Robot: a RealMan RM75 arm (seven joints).
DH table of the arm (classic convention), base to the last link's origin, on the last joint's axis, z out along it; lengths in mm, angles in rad. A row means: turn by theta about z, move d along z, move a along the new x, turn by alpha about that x. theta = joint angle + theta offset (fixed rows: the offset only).
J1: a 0; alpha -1.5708; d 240.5; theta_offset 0
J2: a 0; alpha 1.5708; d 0; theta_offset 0
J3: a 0; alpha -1.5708; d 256; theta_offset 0
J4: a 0; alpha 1.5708; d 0; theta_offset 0
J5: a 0; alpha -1.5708; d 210; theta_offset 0
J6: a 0; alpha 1.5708; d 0; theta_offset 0
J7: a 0; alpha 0; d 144; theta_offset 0
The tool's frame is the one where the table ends.
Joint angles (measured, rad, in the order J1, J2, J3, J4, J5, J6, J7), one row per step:
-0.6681, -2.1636, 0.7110, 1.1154, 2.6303, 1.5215, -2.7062
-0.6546, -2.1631, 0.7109, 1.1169, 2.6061, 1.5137, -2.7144
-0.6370, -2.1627, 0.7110, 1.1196, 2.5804, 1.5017, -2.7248
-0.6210, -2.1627, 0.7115, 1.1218, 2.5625, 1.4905, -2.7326
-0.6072, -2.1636, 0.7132, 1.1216, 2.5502, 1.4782, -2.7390
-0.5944, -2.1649, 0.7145, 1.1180, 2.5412, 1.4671, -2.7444
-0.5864, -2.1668, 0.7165, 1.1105, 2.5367, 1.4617, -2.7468
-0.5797, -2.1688, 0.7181, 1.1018, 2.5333, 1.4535, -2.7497
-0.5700, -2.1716, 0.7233, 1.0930, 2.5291, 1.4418, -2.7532
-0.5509, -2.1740, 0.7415, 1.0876, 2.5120, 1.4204, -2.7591
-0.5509, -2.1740, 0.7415, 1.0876, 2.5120, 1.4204, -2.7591
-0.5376, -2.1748, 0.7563, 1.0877, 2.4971, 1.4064, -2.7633
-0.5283, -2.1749, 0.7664, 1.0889, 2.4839, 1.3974, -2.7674
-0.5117, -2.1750, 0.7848, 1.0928, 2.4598, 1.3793, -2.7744
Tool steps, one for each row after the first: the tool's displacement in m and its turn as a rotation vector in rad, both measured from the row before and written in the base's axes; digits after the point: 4 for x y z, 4 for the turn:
-0.0019, -0.0011, 0.0007, 0.0159, -0.0221, 0.0120
-0.0031, -0.0014, 0.0012, 0.0215, -0.0225, 0.0167
-0.0036, -0.0016, 0.0009, 0.0177, -0.0149, 0.0155
-0.0035, -0.0015, 0.0000, 0.0141, -0.0101, 0.0145
-0.0039, -0.0019, -0.0008, 0.0096, -0.0089, 0.0159
-0.0028, -0.0021, -0.0023, -0.0011, -0.0072, 0.0117
-0.0027, -0.0016, -0.0024, 0.0007, -0.0062, 0.0121
-0.0033, -0.0021, -0.0030, 0.0014, -0.0051, 0.0136
-0.0037, -0.0024, -0.0033, 0.0086, -0.0070, 0.0125
0.0000, 0.0000, 0.0000, 0.0000, 0.0000, 0.0000
-0.0016, -0.0012, -0.0015, 0.0079, -0.0047, 0.0048
-0.0007, -0.0007, -0.0006, 0.0070, -0.0059, 0.0033
-0.0010, -0.0008, -0.0006, 0.0154, -0.0095, 0.0045

